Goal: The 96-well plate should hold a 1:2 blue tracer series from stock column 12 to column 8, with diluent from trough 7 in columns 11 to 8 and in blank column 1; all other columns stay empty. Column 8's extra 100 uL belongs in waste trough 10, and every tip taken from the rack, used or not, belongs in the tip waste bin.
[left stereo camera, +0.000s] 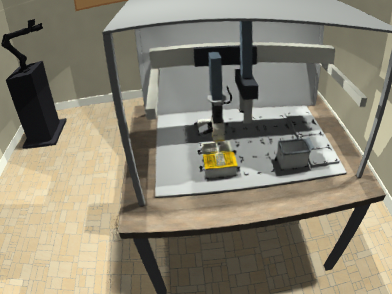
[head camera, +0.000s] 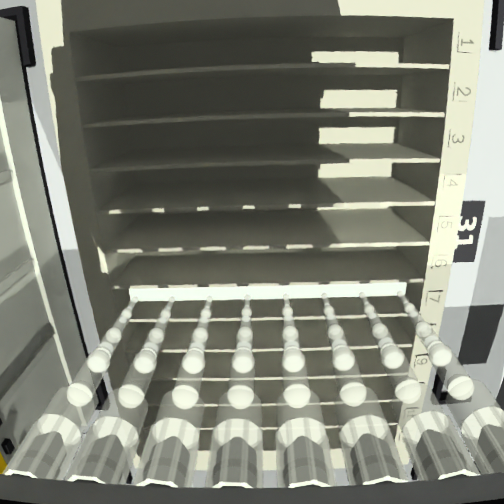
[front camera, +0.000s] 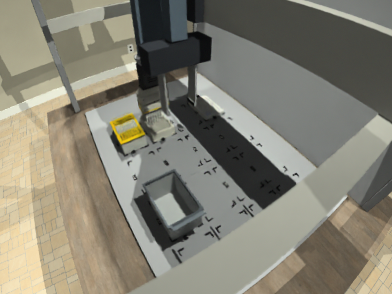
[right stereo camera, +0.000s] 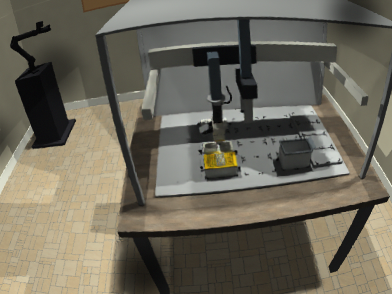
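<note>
The eight-channel head [front camera: 150, 97] [left stereo camera: 218, 131] [right stereo camera: 219, 131] carries eight clear tips [head camera: 243, 357]. In the head camera view their ends meet the white strip of trough 7 [head camera: 267, 292]; their depth and contents cannot be told. The trough block [head camera: 85, 200] [front camera: 161, 132] has numbered compartments. The yellow tip rack [front camera: 127, 128] [left stereo camera: 220, 160] [right stereo camera: 220, 160] stands beside it. The pale low 96-well plate [front camera: 208, 107] lies behind, partly shaded, its wells too small to read. The grey waste bin [front camera: 152, 202] [left stereo camera: 293, 156] [right stereo camera: 295, 156] stands apart. My parked gripper [front camera: 180, 107] has two spread fingers with nothing between them.
Corner marks and slot numbers cover the pale deck [front camera: 112, 175] [left stereo camera: 175, 180] [right stereo camera: 175, 180]. A slot label 31 [head camera: 468, 231] lies beside the troughs. Enclosure posts [left stereo camera: 122, 120] [right stereo camera: 120, 120] flank the table. A black pedestal with an arm [left stereo camera: 36, 105] [right stereo camera: 44, 105] stands away to the left.
</note>
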